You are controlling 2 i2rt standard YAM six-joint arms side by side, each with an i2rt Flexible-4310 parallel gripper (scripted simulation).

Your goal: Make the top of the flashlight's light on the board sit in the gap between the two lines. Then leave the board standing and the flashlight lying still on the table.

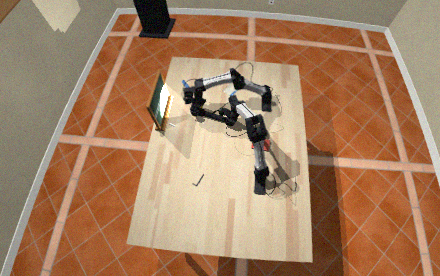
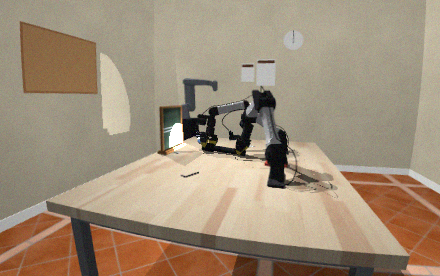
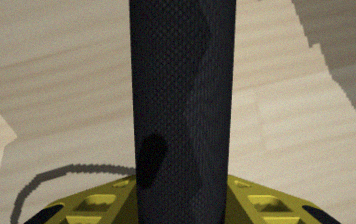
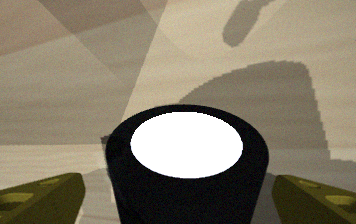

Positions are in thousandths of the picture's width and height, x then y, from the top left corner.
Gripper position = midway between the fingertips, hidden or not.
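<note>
A flashlight head (image 4: 515, 699) is visible, as are my left gripper (image 3: 510, 819) and my right gripper (image 4: 504, 815).
</note>
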